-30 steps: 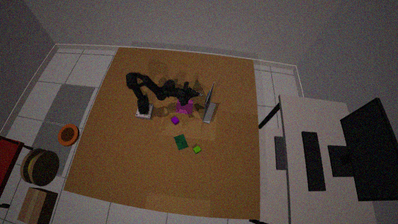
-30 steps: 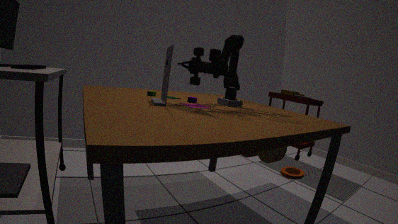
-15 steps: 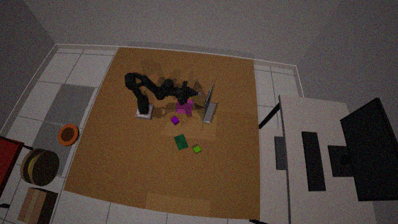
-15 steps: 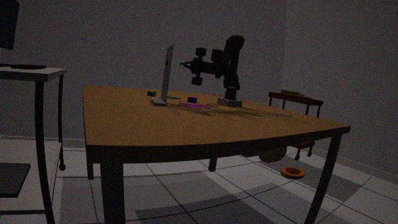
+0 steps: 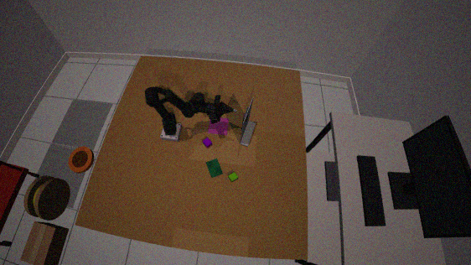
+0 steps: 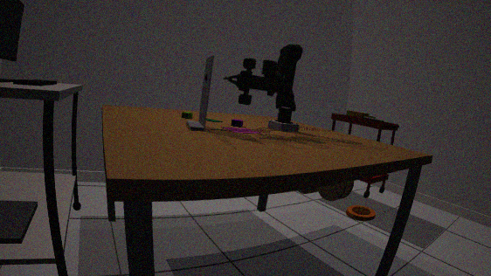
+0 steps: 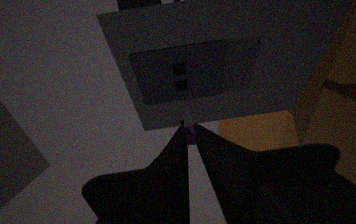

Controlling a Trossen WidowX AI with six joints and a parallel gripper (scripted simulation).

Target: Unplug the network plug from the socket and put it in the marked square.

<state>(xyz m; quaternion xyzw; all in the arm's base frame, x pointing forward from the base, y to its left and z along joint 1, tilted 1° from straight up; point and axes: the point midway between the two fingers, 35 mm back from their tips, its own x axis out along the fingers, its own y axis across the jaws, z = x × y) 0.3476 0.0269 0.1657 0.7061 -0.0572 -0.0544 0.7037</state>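
The magenta marked square is 200 mm below my gripper tip, 90 mm behind it and 10 mm to the left of it. Also, from my gripper tip: grey upright panel: 80 mm below, 80 mm ahead, 50 mm to the right; grey network plug: 10 mm ahead; green flat card: 260 mm to the right, 200 mm below, 120 mm behind.
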